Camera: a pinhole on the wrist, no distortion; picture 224 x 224 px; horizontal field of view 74.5 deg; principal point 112.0 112.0 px. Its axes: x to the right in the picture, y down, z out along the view. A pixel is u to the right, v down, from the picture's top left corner.
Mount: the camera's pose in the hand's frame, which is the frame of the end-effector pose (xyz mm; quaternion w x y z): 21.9 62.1 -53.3 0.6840 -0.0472 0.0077 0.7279
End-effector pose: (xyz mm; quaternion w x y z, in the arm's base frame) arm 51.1 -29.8 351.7 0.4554 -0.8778 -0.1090 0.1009
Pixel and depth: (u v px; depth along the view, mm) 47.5 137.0 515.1
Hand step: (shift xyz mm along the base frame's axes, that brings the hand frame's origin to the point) -221.6 416.7 -154.7
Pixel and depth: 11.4 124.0 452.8
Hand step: -159.0 440.1 -59.9
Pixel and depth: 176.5 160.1 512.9
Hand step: -267.8 105.3 -486.2
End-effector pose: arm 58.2 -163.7 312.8 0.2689 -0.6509 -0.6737 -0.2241
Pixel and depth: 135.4 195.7 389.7
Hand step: 118.1 44.2 -393.9
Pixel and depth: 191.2 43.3 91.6
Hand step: 117.5 72.5 3.6
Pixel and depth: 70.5 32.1 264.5
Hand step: 0.1 263.1 -68.9
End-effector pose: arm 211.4 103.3 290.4 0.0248 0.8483 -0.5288 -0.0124
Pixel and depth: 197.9 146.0 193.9
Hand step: -191.2 -49.1 -118.1
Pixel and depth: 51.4 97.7 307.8
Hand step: 40.4 -27.8 -266.2
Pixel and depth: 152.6 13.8 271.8
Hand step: -81.6 -244.2 -210.4
